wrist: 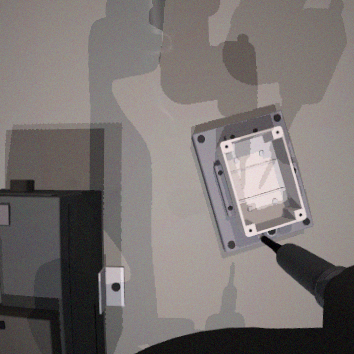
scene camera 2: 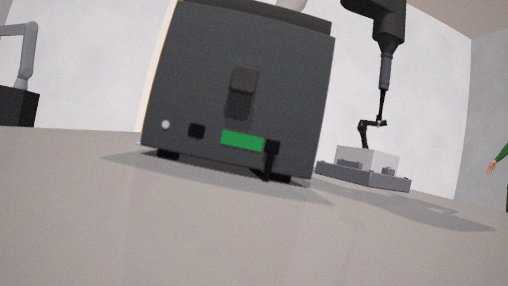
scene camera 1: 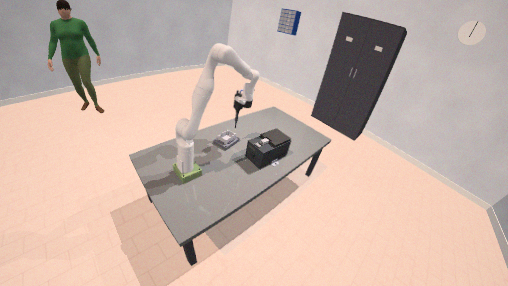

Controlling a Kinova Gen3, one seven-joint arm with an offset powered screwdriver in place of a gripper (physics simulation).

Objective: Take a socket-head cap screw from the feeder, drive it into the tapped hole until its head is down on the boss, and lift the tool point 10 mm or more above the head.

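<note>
My screwdriver [scene camera 1: 236, 126] [scene camera 2: 380, 117] [wrist: 263, 238] points down, its tip in the air above the fixture. A small pale spot at its tip in scene camera 2 looks like a cap screw [scene camera 2: 379, 121]; the bit hides it in the wrist view. The open white housing [scene camera 1: 227, 135] [scene camera 2: 367, 157] [wrist: 228, 172] sits on the grey fixture plate [scene camera 1: 226, 144] [scene camera 2: 345, 173] [wrist: 212, 200]. Its corner bosses have dark holes; in the wrist view the tip appears just outside its lower edge. Which hole is the tapped one I cannot tell. The dark feeder [scene camera 1: 267, 150] [scene camera 2: 200, 75] [wrist: 30, 235] stands apart from the fixture.
A white bracket [scene camera 1: 275, 163] [wrist: 115, 292] lies beside the feeder. The arm's green base [scene camera 1: 188, 173] stands on the grey table [scene camera 1: 215, 200]. A person [scene camera 1: 75, 45] stands beyond the table. A small black arm [scene camera 2: 363, 131] shows behind the housing in scene camera 2.
</note>
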